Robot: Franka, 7 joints.
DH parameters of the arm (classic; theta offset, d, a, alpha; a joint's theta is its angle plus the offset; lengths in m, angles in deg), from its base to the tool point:
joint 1: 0 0.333 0 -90
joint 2: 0 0 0 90
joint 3: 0 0.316 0.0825 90
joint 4: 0 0 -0.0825 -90
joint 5: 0 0.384 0 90
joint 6: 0 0 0.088 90
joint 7: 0 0.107 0 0
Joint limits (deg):
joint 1: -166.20..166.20
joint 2: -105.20..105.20
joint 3: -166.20..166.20
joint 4: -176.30..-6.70
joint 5: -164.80..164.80
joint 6: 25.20..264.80
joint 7: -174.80..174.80
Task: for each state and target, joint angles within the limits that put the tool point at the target. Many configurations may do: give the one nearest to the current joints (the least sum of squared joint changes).
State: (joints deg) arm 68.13 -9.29 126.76 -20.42 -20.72 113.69 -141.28
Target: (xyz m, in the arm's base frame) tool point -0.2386 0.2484 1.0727
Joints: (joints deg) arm 61.15 15.58 112.13 -32.53 -23.04 105.36 -141.28
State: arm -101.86 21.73 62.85 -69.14 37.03 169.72 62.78
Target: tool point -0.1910 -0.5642 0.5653
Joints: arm -133.72 0.83 31.34 -114.34 48.15 178.77 62.78
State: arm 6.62 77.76 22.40 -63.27 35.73 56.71 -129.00
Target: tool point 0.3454 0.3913 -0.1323
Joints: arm 19.45 97.58 22.74 -60.22 37.65 71.13 -129.00
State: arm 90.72 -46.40 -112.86 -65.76 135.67 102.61 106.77
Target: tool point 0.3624 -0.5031 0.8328
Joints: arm 79.56 -35.36 -107.78 -64.99 132.58 89.99 106.77
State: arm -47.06 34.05 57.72 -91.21 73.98 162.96 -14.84
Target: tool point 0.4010 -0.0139 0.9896
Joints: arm -48.10 -15.49 42.31 -73.33 74.46 179.91 -14.84
